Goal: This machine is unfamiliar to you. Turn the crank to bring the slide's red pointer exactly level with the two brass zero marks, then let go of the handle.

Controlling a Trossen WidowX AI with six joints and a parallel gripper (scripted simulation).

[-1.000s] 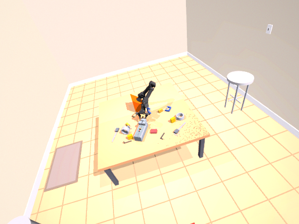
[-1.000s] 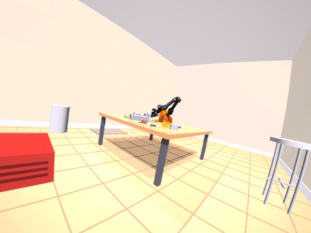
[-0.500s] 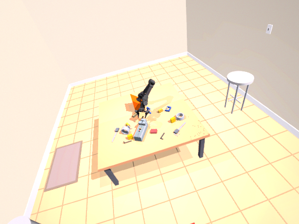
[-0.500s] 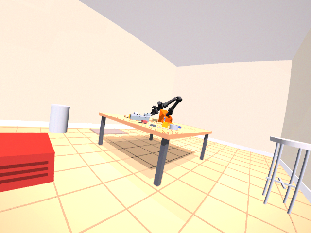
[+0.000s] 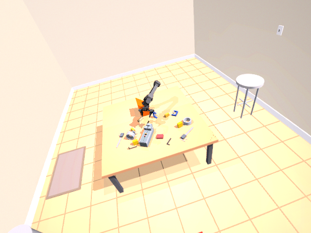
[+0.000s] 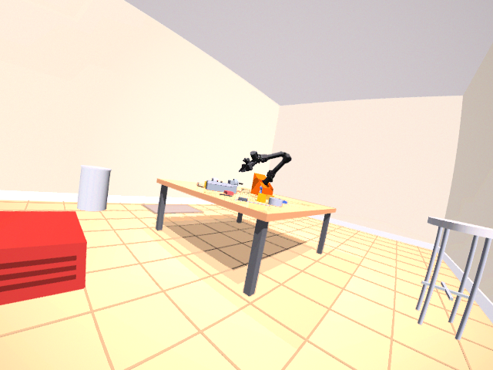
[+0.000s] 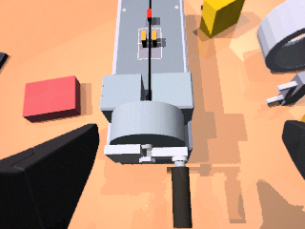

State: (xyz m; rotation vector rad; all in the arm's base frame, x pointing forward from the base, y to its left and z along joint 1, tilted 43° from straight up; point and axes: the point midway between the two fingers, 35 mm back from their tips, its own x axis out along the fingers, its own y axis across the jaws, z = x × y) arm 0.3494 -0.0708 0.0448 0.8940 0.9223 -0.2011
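Right now my gripper tip is 10 cm above the dark crank handle, 2 cm past it and 1 cm to the right of it. From my gripper tip the other things lie so: red pointer: 18 cm ahead, 11 cm below, 7 cm to the right; red block: 19 cm ahead, 18 cm below, 10 cm to the left.
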